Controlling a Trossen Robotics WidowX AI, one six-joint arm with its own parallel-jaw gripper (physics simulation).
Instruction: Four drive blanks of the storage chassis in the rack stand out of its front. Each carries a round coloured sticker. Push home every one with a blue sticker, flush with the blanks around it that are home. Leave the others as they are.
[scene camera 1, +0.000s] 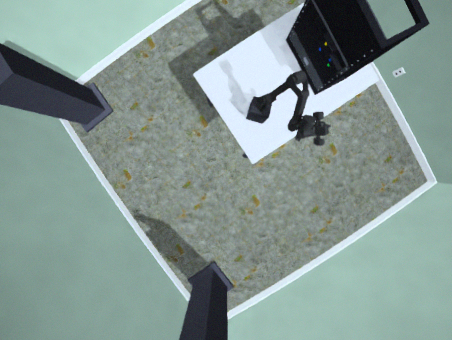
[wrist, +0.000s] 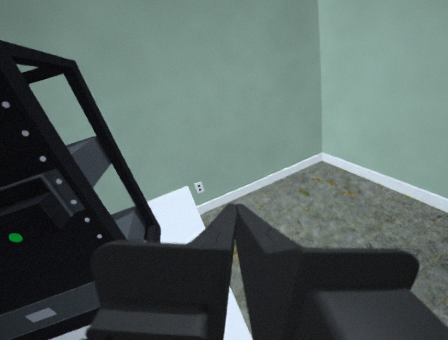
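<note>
The black storage chassis (scene camera 1: 313, 64) (wrist: 45, 270) sits in the rack (scene camera 1: 405, 36) (wrist: 113, 150). In the scene view its front carries two blue stickers (scene camera 1: 320, 49) (scene camera 1: 329, 59), a yellow sticker (scene camera 1: 326, 43) and a green sticker (scene camera 1: 328, 64). The green sticker (wrist: 15, 237) also shows at the left of the wrist view. How far each blank stands out is too small to tell. My gripper (scene camera 1: 327, 129) (wrist: 234, 210) is shut and empty, its fingertips together. It is apart from the chassis, below it in the scene view and to its right in the wrist view.
The rack stands on a white table (scene camera 1: 270, 140) (wrist: 175, 215), as does my arm's base (scene camera 1: 259, 110). The rack's open side frame is left of the fingers in the wrist view. Two dark pedestals (scene camera 1: 95, 107) (scene camera 1: 210, 280) stand away from the table. A wall socket (scene camera 1: 398, 72) (wrist: 199, 187) is beyond the table.
</note>
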